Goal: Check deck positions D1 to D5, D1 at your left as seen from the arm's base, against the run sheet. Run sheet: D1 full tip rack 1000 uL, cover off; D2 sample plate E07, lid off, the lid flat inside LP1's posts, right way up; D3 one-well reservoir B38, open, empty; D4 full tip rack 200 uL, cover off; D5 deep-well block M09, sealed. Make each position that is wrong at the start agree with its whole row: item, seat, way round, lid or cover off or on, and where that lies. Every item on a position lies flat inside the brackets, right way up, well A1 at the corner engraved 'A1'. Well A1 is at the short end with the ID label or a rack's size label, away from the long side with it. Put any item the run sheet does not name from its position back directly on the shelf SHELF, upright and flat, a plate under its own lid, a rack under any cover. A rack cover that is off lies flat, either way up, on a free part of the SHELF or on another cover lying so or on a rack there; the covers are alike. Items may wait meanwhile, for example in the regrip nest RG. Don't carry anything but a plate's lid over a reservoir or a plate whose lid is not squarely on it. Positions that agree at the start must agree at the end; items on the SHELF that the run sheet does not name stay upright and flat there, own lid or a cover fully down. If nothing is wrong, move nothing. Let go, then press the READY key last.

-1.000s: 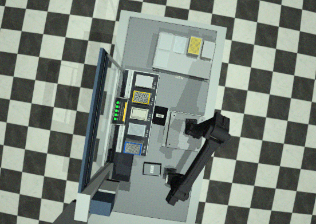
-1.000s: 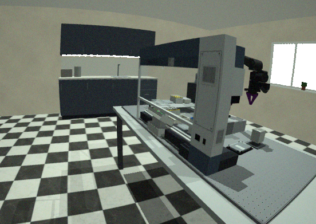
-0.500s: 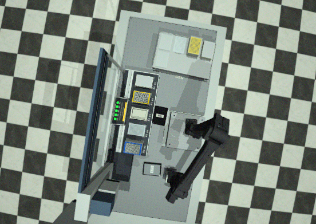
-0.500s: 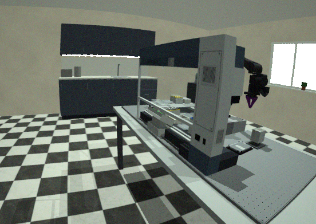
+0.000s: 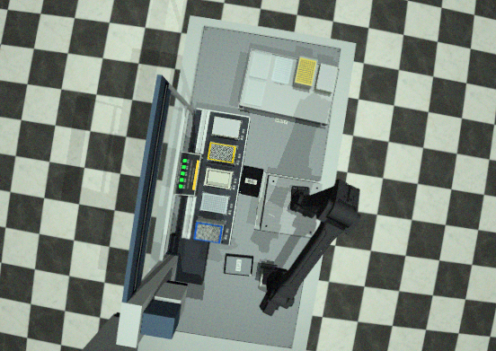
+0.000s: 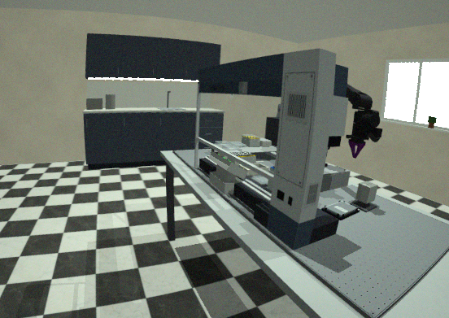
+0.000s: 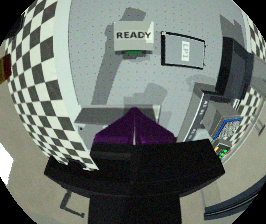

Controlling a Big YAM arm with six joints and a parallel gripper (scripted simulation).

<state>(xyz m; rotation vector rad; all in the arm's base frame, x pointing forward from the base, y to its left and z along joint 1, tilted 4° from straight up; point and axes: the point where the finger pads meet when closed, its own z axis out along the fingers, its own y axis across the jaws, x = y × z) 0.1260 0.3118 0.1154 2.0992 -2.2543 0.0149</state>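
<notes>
The ready key is 130 mm below my hand and 60 mm to the left of it. Round my hand: flat lid: 190 mm below, 150 mm ahead, 70 mm to the left; then blue-framed tip rack: 290 mm ahead, 130 mm to the right, 80 mm below; then clear plate: 290 mm ahead, 250 mm to the right, 140 mm below.
</notes>
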